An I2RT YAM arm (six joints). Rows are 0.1 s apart.
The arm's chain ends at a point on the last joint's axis. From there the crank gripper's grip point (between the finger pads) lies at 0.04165 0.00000 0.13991 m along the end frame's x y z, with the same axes.
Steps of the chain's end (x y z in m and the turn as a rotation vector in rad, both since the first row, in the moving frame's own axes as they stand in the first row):
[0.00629 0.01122 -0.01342 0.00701 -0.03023 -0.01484]
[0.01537 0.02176 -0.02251 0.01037 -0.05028 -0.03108]
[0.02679 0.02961 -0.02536 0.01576 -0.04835 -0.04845]
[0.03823 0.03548 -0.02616 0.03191 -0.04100 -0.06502]
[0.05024 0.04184 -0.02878 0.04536 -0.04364 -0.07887]
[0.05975 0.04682 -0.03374 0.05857 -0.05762 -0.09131]
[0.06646 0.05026 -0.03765 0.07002 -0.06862 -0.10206]
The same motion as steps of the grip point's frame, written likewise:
[0.00203 0.00965 -0.01223 0.00701 -0.03023 -0.01484]
[0.00824 0.01911 -0.02061 0.01037 -0.05028 -0.03108]
[0.01988 0.02554 -0.02354 0.01576 -0.04835 -0.04845]
[0.03223 0.02847 -0.02469 0.03191 -0.04100 -0.06502]
[0.04373 0.03242 -0.02732 0.04536 -0.04364 -0.07887]
[0.05109 0.03515 -0.03193 0.05857 -0.05762 -0.09131]
[0.05608 0.03665 -0.03562 0.07002 -0.06862 -0.10206]

